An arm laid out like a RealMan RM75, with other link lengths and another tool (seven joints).
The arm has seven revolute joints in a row. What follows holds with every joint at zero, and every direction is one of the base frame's. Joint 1 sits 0.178 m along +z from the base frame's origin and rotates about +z. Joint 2 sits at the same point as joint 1 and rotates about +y. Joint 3 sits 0.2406 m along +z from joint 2 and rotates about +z. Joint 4 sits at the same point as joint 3 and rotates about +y. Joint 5 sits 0.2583 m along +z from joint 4 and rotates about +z. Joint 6 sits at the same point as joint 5 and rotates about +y. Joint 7 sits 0.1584 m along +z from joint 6 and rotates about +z. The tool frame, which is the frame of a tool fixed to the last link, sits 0.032 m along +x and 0.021 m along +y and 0.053 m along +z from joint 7; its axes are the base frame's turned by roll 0.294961, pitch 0 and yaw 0.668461 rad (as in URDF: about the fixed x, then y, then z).
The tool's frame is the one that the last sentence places.
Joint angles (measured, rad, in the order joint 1, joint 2, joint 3, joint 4, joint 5, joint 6, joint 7), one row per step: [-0.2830, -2.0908, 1.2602, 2.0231, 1.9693, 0.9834, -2.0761]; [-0.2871, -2.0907, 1.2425, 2.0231, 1.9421, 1.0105, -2.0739]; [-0.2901, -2.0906, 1.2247, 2.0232, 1.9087, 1.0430, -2.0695]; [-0.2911, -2.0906, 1.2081, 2.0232, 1.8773, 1.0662, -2.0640]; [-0.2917, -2.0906, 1.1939, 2.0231, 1.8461, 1.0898, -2.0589]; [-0.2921, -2.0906, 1.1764, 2.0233, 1.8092, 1.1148, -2.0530]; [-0.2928, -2.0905, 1.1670, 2.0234, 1.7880, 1.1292, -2.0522]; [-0.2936, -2.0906, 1.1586, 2.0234, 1.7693, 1.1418, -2.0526]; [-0.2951, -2.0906, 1.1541, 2.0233, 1.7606, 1.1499, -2.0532]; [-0.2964, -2.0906, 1.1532, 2.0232, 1.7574, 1.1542, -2.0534]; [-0.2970, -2.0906, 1.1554, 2.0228, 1.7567, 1.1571, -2.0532]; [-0.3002, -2.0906, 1.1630, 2.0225, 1.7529, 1.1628, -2.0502]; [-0.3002, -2.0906, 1.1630, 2.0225, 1.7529, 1.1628, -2.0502]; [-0.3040, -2.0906, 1.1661, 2.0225, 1.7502, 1.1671, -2.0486]
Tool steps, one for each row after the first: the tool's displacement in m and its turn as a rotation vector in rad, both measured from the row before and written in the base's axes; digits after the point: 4 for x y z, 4 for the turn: [0.0009, -0.0036, 0.0018, -0.0200, -0.0088, -0.0088]; [0.0012, -0.0051, 0.0011, -0.0260, -0.0087, -0.0129]; [0.0009, -0.0042, 0.0024, -0.0174, -0.0110, -0.0119]; [0.0011, -0.0046, 0.0016, -0.0194, -0.0102, -0.0132]; [0.0014, -0.0053, 0.0029, -0.0193, -0.0136, -0.0161]; [0.0011, -0.0032, 0.0016, -0.0127, -0.0091, -0.0092]; [0.0010, -0.0028, 0.0015, -0.0116, -0.0090, -0.0078]; [0.0007, -0.0016, 0.0005, -0.0069, -0.0032, -0.0046]; [0.0005, -0.0008, -0.0003, -0.0043, -0.0002, -0.0030]; [0.0004, -0.0006, -0.0012, -0.0046, 0.0017, -0.0023]; [0.0024, -0.0021, -0.0032, -0.0110, 0.0043, -0.0112]; [0.0000, 0.0000, 0.0000, 0.0000, 0.0000, 0.0000]; [0.0019, -0.0015, -0.0016, -0.0063, 0.0023, -0.0083]
